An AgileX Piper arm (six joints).
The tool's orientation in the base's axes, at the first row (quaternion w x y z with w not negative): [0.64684, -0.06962, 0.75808, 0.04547]
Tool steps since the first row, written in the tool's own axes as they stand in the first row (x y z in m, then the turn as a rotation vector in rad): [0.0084, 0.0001, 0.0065, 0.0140, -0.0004, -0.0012]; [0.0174, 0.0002, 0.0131, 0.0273, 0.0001, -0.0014]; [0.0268, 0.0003, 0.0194, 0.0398, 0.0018, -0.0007]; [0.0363, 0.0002, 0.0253, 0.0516, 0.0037, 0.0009]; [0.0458, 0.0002, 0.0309, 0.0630, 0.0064, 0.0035]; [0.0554, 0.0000, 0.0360, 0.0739, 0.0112, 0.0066]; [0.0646, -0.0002, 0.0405, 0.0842, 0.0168, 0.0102]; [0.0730, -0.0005, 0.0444, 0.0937, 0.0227, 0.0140]
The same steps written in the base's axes. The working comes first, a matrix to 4 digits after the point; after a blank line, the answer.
The tool's axes in the first row as the columns of a matrix, in the base's axes (used below as rounded here):
[-0.1535, -0.1644, 0.9744]
[-0.0467, 0.9862, 0.1590]
[-0.9870, -0.0211, -0.1591]

[0.0050, 0.0007, -0.0093, -0.0033, -0.0012, -0.0136]; [0.0101, 0.0015, -0.0193, -0.0056, -0.0014, -0.0267]; [0.0147, 0.0021, -0.0295, -0.0071, -0.0002, -0.0392]; [0.0190, 0.0025, -0.0399, -0.0077, 0.0014, -0.0512]; [0.0230, 0.0030, -0.0501, -0.0073, 0.0039, -0.0629]; [0.0266, 0.0031, -0.0604, -0.0068, 0.0086, -0.0742]; [0.0296, 0.0032, -0.0702, -0.0057, 0.0143, -0.0851]; [0.0321, 0.0032, -0.0791, -0.0045, 0.0202, -0.0952]
